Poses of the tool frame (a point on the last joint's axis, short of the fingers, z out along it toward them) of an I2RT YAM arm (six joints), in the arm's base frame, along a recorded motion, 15 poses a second.
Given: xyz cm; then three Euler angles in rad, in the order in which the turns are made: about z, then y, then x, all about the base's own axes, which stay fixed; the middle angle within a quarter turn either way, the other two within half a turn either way.
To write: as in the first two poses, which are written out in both.
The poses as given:
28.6, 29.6, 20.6, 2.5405, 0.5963, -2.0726
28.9, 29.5, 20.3, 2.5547, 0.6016, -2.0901
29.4, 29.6, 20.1, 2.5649, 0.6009, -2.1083
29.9, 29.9, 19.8, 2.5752, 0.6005, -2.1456
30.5, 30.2, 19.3, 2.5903, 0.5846, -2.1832
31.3, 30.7, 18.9, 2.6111, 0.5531, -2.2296
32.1, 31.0, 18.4, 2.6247, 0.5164, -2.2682
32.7, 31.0, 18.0, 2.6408, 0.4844, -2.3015
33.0, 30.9, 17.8, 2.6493, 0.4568, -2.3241
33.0, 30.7, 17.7, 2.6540, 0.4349, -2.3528
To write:
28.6, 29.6, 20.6, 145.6, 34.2, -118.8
28.9, 29.5, 20.3, 146.4, 34.5, -119.8
29.4, 29.6, 20.1, 147.0, 34.4, -120.8
29.9, 29.9, 19.8, 147.5, 34.4, -122.9
30.5, 30.2, 19.3, 148.4, 33.5, -125.1
31.3, 30.7, 18.9, 149.6, 31.7, -127.7
32.1, 31.0, 18.4, 150.4, 29.6, -130.0
32.7, 31.0, 18.0, 151.3, 27.8, -131.9
33.0, 30.9, 17.8, 151.8, 26.2, -133.2
33.0, 30.7, 17.7, 152.1, 24.9, -134.8

